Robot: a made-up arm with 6 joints. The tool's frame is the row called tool. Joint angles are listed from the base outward. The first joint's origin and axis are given. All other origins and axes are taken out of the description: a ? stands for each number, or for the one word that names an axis. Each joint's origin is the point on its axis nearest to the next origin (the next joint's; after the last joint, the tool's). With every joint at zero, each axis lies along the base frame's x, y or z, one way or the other. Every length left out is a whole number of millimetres.
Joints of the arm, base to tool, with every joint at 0 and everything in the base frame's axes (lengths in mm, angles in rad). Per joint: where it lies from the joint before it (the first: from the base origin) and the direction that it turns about. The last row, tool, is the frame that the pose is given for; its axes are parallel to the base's.
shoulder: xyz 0 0 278 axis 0 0 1
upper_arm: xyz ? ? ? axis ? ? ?
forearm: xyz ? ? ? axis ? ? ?
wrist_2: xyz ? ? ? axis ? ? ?
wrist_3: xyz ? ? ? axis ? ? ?
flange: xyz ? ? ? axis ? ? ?
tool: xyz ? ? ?
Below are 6 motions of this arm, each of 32 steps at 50 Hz.
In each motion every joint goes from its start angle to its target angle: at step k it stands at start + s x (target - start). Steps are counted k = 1, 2, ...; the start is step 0. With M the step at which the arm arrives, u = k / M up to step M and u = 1 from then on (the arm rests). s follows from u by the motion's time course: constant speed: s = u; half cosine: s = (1 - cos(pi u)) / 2; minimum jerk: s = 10 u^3 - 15 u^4 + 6 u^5.
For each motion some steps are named. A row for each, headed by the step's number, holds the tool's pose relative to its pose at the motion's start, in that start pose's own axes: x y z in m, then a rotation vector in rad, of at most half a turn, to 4 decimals.
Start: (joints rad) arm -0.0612 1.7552 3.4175 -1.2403 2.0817 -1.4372
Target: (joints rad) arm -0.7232 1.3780 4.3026 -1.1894 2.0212 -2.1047
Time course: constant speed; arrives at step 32
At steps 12, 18, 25, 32:
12: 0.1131 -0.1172 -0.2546 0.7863 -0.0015 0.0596
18: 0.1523 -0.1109 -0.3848 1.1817 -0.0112 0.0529
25: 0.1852 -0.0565 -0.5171 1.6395 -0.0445 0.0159
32: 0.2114 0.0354 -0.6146 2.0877 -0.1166 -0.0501

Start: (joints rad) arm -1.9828 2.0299 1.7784 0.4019 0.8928 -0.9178
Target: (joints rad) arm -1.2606 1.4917 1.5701 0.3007 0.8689 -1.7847
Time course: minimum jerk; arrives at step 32
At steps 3, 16, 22, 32:
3: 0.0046 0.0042 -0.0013 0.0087 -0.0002 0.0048
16: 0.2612 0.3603 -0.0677 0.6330 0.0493 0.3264
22: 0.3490 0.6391 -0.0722 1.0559 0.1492 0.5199
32: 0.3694 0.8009 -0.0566 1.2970 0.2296 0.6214

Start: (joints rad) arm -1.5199 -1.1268 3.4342 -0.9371 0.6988 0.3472
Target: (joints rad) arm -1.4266 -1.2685 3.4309 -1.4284 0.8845 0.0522
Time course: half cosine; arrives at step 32
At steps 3, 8, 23, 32:
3: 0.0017 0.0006 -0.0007 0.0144 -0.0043 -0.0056
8: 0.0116 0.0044 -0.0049 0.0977 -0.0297 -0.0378
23: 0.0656 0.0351 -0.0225 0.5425 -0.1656 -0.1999
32: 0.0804 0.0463 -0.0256 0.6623 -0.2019 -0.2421

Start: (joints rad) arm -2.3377 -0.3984 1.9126 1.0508 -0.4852 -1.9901
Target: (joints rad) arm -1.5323 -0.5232 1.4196 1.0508 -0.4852 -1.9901
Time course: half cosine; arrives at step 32
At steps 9, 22, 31, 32:
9: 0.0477 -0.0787 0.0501 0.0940 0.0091 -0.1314
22: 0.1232 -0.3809 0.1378 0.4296 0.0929 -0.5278
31: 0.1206 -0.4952 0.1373 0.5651 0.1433 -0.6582
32: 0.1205 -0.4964 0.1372 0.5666 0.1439 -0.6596

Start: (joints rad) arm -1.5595 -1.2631 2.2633 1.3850 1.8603 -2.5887
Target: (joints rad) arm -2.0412 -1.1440 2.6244 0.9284 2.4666 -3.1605
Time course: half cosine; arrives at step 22
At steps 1, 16, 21, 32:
1: 0.0021 -0.0002 0.0002 0.0012 0.0032 0.0054
16: 0.3268 0.0159 -0.0083 0.0887 0.7017 0.7146
21: 0.3875 0.0289 -0.0199 0.0644 0.8729 0.8132
32: 0.3893 0.0294 -0.0203 0.0634 0.8782 0.8160

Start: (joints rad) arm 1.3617 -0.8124 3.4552 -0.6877 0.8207 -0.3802
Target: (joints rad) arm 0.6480 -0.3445 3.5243 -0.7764 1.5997 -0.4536
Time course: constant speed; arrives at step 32
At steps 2, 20, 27, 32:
2: -0.0331 0.0117 -0.0153 0.0343 -0.0286 -0.0257
20: -0.3069 0.1874 -0.1026 0.2723 -0.2683 -0.2832
27: -0.3952 0.2796 -0.1063 0.3310 -0.3483 -0.3902
32: -0.4502 0.3492 -0.0975 0.3621 -0.3993 -0.4664

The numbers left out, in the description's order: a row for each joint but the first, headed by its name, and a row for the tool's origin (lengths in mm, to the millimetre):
upper_arm: xyz 0 0 0, axis 0 1 0
forearm: xyz 0 0 533, axis 0 -1 0
wrist_2: xyz 563 0 0, axis -1 0 0
wrist_3: xyz 0 -144 0, axis 0 -1 0
flange: xyz 0 0 0, axis -1 0 0
tool: xyz 0 0 0

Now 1 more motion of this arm.
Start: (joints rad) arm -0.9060 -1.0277 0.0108 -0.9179 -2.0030 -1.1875
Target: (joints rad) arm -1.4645 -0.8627 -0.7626 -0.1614 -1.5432 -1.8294
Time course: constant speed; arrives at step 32
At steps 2, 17, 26, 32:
2: 0.0132 -0.0065 0.0219 0.1237 -0.0462 -0.0106
17: 0.0919 -0.1069 0.1534 0.9862 -0.4242 -0.0976
26: 0.1304 -0.1949 0.1964 1.4339 -0.6670 -0.1700
32: 0.1569 -0.2577 0.2089 1.6953 -0.8294 -0.2341

